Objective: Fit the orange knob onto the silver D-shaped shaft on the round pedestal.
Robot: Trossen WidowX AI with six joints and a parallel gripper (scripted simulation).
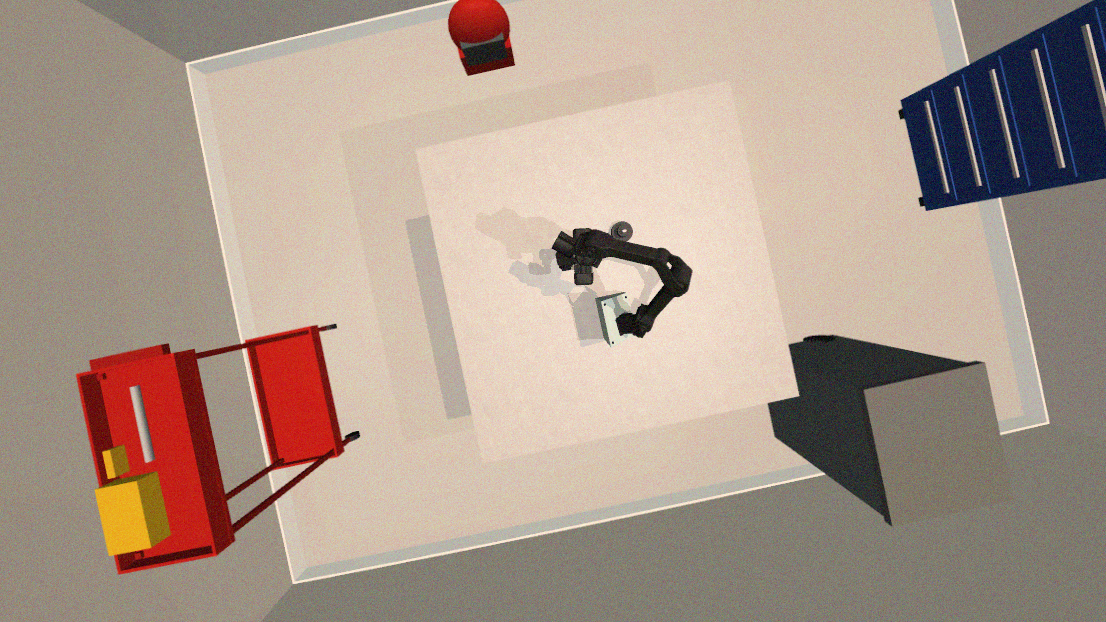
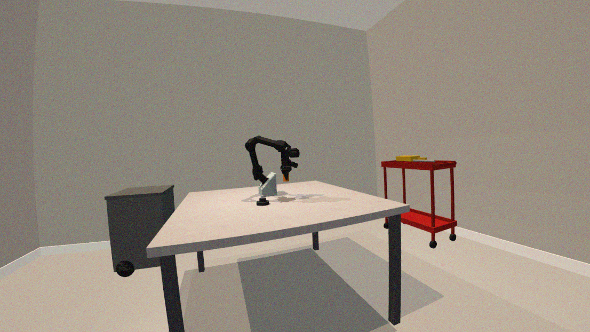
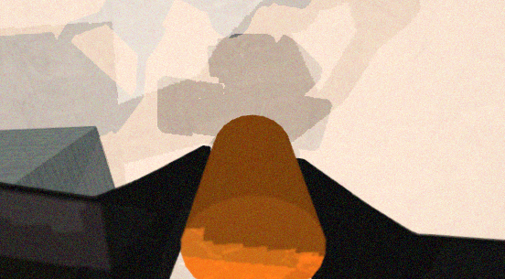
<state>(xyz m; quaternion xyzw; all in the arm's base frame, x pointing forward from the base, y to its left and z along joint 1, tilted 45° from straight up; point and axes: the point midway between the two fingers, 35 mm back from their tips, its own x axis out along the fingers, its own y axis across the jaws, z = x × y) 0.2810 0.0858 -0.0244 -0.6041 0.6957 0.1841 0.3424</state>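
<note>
The dark round pedestal lies 200 mm to the right of my gripper tip, 110 mm below it and 50 mm ahead of it. The rest, counted from my gripper tip: orange knob: 30 mm above.
</note>
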